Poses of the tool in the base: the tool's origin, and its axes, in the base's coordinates. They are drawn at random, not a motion.
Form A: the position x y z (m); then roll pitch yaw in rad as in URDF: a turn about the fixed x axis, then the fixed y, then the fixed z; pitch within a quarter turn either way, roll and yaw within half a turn.
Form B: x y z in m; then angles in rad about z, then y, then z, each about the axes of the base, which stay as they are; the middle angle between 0 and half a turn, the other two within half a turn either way. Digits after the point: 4 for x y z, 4 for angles.
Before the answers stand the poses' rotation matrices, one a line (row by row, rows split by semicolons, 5 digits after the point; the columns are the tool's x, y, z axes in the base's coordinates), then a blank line. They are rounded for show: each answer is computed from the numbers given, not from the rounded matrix.
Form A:
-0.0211 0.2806 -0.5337 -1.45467 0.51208 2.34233
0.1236 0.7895 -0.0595 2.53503 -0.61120 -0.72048
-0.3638 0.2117 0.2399 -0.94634 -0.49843 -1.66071
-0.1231 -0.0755 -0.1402 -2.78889 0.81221 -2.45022
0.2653 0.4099 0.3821 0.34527 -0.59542 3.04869
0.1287 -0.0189 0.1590 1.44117 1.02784 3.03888
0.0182 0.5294 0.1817 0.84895 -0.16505 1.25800
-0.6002 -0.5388 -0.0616 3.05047 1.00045 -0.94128
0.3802 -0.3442 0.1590 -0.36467 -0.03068 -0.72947
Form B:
-0.60780 0.25628 -0.75160; 0.62489 -0.42967 -0.65184; -0.48999 -0.86586 0.10100
0.61544 -0.78788 -0.02177; -0.54031 -0.40162 -0.73944; 0.57385 0.46685 -0.67287
-0.07887 0.54747 0.83310; -0.87479 -0.43876 0.20552; 0.47805 -0.71258 0.51352
-0.52994 -0.40520 0.74497; -0.43860 0.88281 0.16817; -0.72581 -0.23762 -0.64555
-0.82434 0.10171 0.55688; 0.07680 -0.95454 0.28803; 0.56086 0.28021 0.77905
-0.51395 -0.85778 -0.00842; 0.05298 -0.04153 0.99773; -0.85618 0.51233 0.06679
0.30354 -0.66666 0.68076; 0.93855 0.08599 -0.33427; 0.16430 0.74039 0.65179
0.31788 -0.75986 -0.56706; -0.43643 -0.64822 0.62397; -0.84171 0.04913 -0.53768
0.74518 0.63080 0.21633; -0.66616 0.68921 0.28499; 0.03068 -0.35647 0.93380

-0.0211 0.2806 -0.5337 -1.0558 1.4696 -2.4272
0.1236 0.7895 -0.0595 2.4587 2.3089 -1.6002
-0.3638 0.2117 0.2399 -2.1617 1.0315 0.2419
-0.1231 -0.0755 -0.1402 -0.3164 2.2725 0.2220
0.2653 0.4099 0.3821 2.6783 0.6776 0.4773
0.1287 -0.0189 0.1590 0.5392 1.5040 1.5792
0.0182 0.5294 0.1817 1.7892 0.8609 -0.4564
-0.6002 -0.5388 -0.0616 0.0583 2.1385 2.3084
0.3802 -0.3442 0.1590 -1.6566 0.3659 0.9215

